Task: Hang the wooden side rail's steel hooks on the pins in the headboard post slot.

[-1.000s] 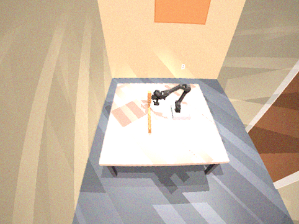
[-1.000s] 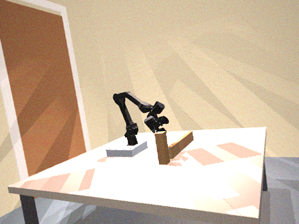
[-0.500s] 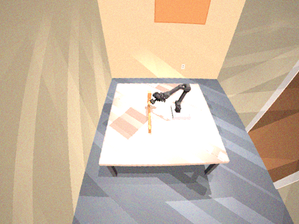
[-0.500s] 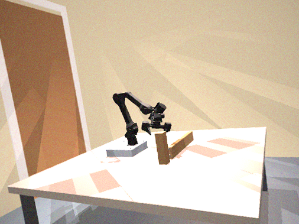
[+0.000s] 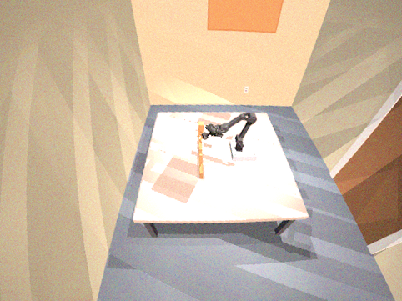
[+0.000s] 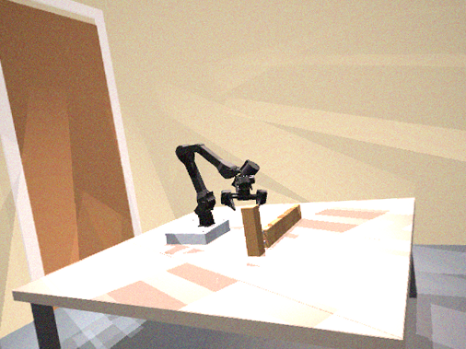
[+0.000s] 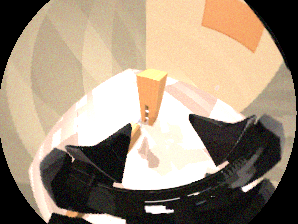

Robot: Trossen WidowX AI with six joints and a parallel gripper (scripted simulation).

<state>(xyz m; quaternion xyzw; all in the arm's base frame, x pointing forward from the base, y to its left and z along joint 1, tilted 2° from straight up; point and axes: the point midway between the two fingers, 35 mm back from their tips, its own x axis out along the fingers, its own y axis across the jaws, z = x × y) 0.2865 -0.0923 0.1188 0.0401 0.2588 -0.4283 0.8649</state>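
Right now the wooden headboard post is 6 cm ahead of my gripper tip, 7 cm to the right of it and 6 cm below it.
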